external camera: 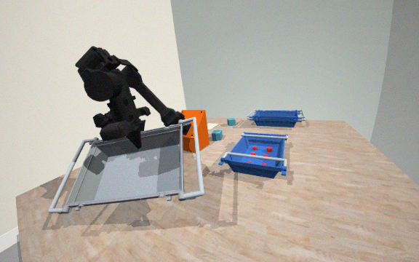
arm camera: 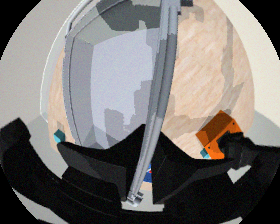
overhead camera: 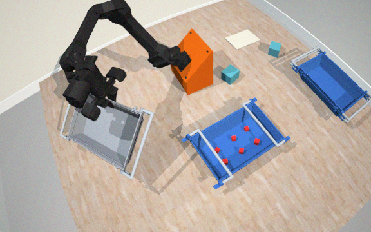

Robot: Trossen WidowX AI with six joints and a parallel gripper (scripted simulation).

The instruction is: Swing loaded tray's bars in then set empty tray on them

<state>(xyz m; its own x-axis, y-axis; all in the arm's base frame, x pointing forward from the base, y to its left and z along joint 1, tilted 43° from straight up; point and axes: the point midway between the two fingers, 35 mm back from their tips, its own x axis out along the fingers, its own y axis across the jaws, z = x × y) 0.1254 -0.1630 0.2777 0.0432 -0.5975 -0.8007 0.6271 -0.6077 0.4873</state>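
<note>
Now: the grey tray 70 mm to the right of my gripper tip, 50 mm ahead of it and 10 mm below it. Also, from my gripper tip: cream sheet: 670 mm to the left, 250 mm behind, 160 mm below.
</note>
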